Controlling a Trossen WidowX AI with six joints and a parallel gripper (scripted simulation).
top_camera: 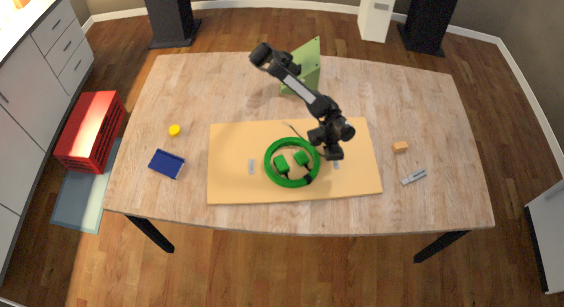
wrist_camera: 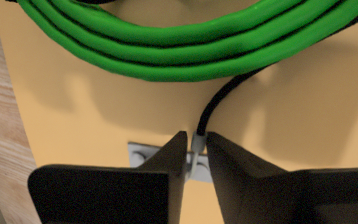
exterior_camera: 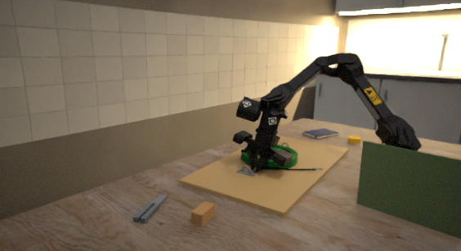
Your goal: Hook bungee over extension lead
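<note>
The coiled extension lead lies 130 mm to the right of my hand, 40 mm ahead of it and 20 mm below it. From my hand the other things lie so: grey clamp 340 mm to the left, 80 mm ahead, 40 mm below; then yellow disc 600 mm to the right, 80 mm behind, 40 mm below.
</note>
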